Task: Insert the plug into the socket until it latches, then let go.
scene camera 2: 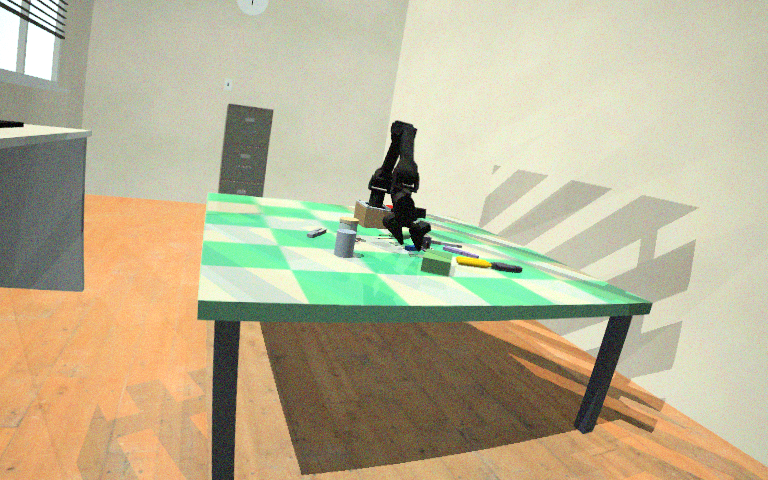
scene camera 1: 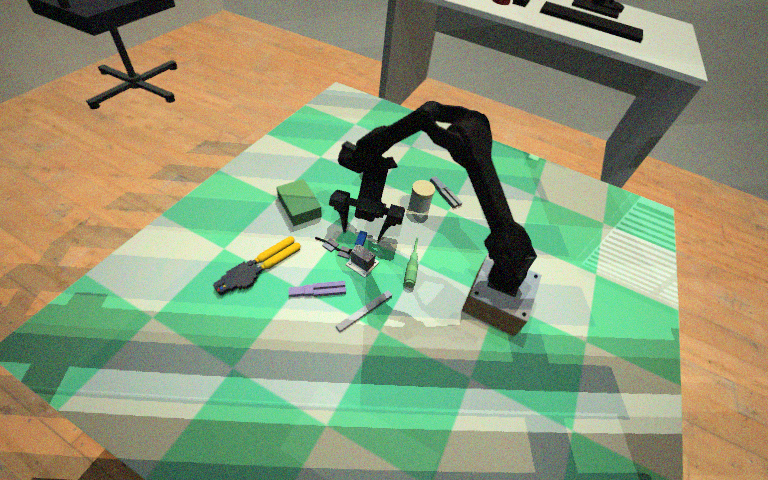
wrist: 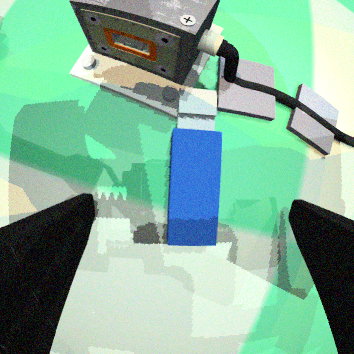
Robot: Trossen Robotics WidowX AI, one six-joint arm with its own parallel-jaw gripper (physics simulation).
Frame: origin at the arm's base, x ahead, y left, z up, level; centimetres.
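Seen in the pictures: gripper, fingertip midpoint: (scene camera 2: 410,247) (scene camera 1: 361,236) (wrist: 197,207); arm's base, origin of the base link: (scene camera 2: 375,205) (scene camera 1: 504,280).
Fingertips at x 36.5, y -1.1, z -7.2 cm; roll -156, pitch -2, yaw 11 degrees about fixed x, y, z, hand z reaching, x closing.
Note:
Offsets run from my fingertips to a thing's top centre. "pt": to the spot under its first point.
The socket {dy +7.1, dx -3.6, dz +3.7 cm} (scene camera 1: 363,256) (wrist: 135,45) is a dark grey block on a light base plate {pt dy +4.4, dx -4.3, dz -0.4 cm} (wrist: 125,90), with an orange-rimmed opening in its face. The plug {dy +1.8, dx -0.6, dz +0.6 cm} (scene camera 1: 360,239) (wrist: 195,185) has a blue body and a pale metal tip {pt dy +4.0, dx -1.0, dz +0.4 cm} (wrist: 197,109). It is outside the opening, in front of the block, and its tip is beside the base plate's right corner in the wrist view. My gripper (scene camera 1: 361,235) (scene camera 2: 410,246) (wrist: 197,207) is wide open and empty above the plug, one finger on each side of its blue body. Whether the tip touches the base plate is unclear.
A black cable {pt dy +6.4, dx +3.4, dz -0.2 cm} (wrist: 285,95) runs from the socket's side over two grey pads. Around stand or lie a green block {dy -1.6, dx +19.9, dz +3.2 cm} (scene camera 1: 299,203) (scene camera 2: 437,263), a cylinder {dy -19.3, dx -9.3, dz +6.3 cm} (scene camera 1: 421,198), a green bottle-shaped tool {dy +0.8, dx -15.1, dz +1.9 cm} (scene camera 1: 411,271), yellow-handled pliers {pt dy +21.2, dx +17.5, dz +0.8 cm} (scene camera 1: 254,266), a purple piece {dy +19.2, dx +1.7, dz +0.4 cm} (scene camera 1: 317,289) and a grey bar {dy +18.8, dx -10.5, dz +0.2 cm} (scene camera 1: 364,311).

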